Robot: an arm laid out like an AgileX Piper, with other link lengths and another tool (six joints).
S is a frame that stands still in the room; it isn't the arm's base.
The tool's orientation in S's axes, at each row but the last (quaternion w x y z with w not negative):
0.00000 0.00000 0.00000 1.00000
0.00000 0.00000 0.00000 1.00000
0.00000 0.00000 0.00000 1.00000
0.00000 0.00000 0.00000 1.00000
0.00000 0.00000 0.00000 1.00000
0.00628 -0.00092 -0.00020 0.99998
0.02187 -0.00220 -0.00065 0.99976
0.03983 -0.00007 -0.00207 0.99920
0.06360 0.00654 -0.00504 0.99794
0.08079 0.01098 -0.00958 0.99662
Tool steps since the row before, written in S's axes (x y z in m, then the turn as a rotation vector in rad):
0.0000 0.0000 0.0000 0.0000 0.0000 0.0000
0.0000 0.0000 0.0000 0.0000 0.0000 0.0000
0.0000 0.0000 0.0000 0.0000 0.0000 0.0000
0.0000 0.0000 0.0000 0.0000 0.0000 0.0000
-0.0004 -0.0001 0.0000 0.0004 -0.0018 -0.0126
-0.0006 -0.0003 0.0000 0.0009 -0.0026 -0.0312
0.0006 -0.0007 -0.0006 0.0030 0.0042 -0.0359
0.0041 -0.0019 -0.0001 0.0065 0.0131 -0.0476
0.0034 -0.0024 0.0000 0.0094 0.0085 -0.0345
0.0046 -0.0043 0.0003 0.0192 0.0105 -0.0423
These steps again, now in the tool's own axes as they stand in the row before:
0.0000 0.0000 0.0000 0.0000 0.0000 0.0000
0.0000 0.0000 0.0000 0.0000 0.0000 0.0000
0.0000 0.0000 0.0000 0.0000 0.0000 0.0000
0.0000 0.0000 0.0000 0.0000 0.0000 0.0000
0.0004 0.0001 0.0000 -0.0004 0.0018 -0.0126
0.0006 0.0003 0.0000 -0.0009 0.0026 -0.0312
-0.0006 0.0007 -0.0006 -0.0027 -0.0043 -0.0359
-0.0042 0.0016 -0.0001 -0.0054 -0.0134 -0.0477
-0.0037 0.0019 0.0001 -0.0087 -0.0093 -0.0345
-0.0052 0.0035 0.0005 -0.0182 -0.0127 -0.0421

